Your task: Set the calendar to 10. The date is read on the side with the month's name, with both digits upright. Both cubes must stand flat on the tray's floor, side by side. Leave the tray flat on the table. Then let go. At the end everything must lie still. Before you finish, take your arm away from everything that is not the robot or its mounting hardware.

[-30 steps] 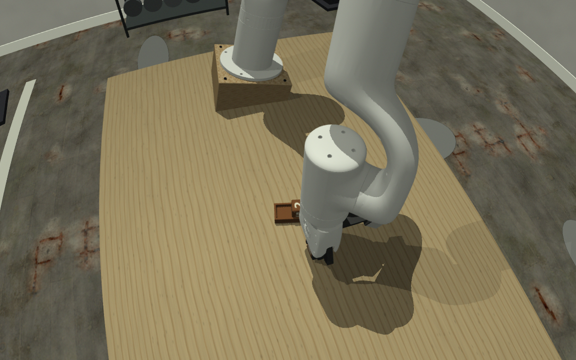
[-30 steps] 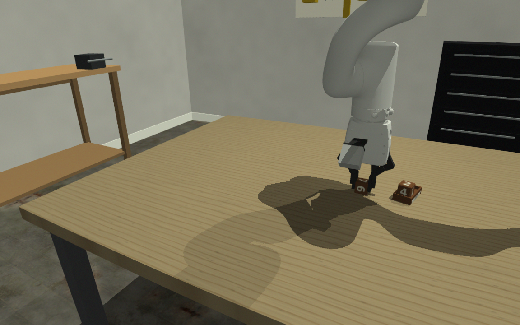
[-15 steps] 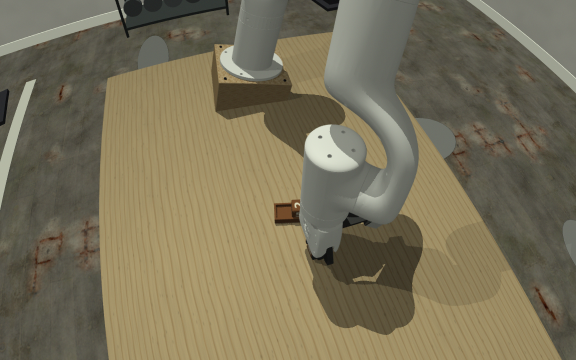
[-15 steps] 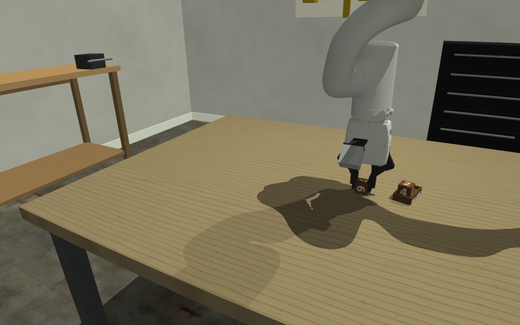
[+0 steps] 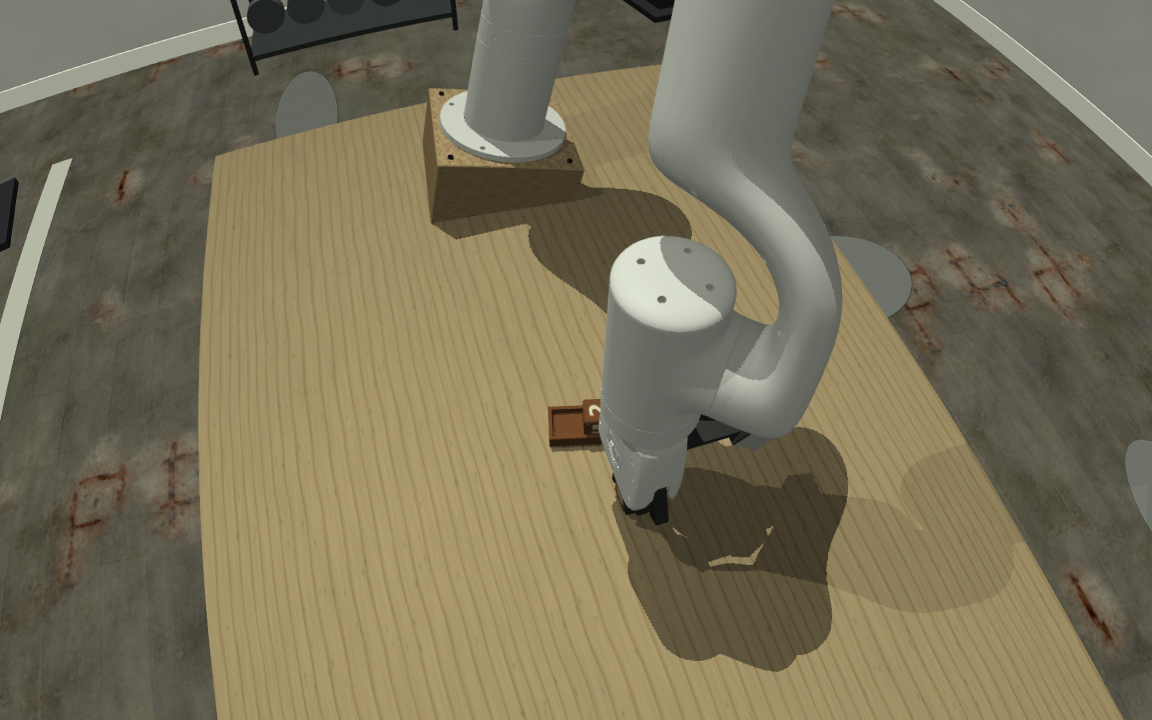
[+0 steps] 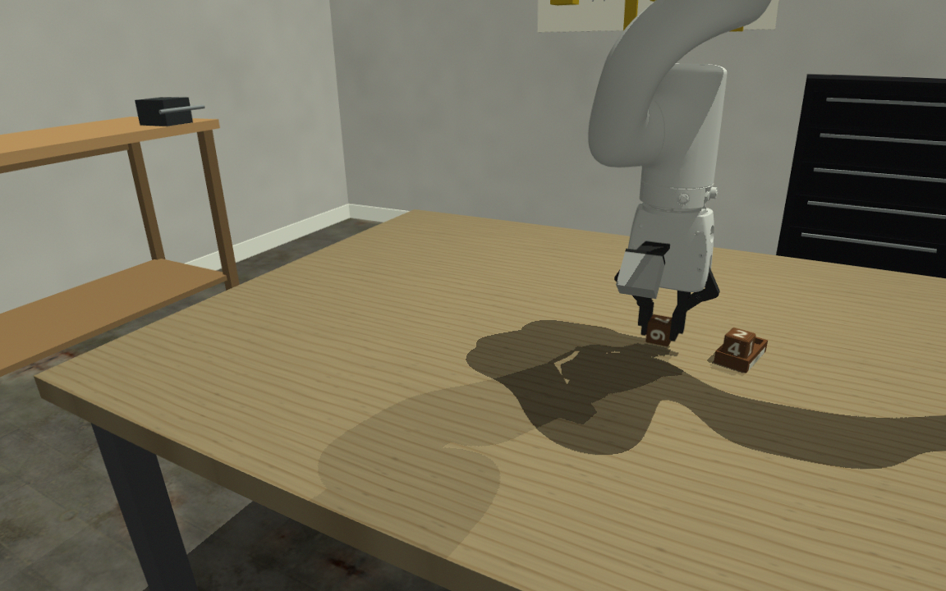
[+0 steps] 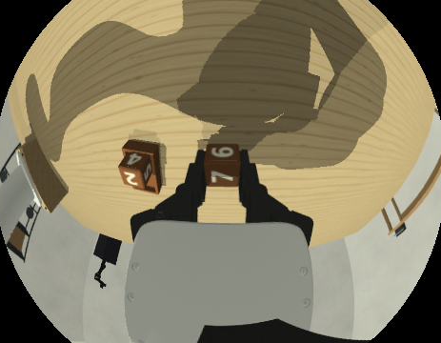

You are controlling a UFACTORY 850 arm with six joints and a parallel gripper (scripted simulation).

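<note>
Now: hand 110 mm past the small brown tray and 30 mm above it.
</note>
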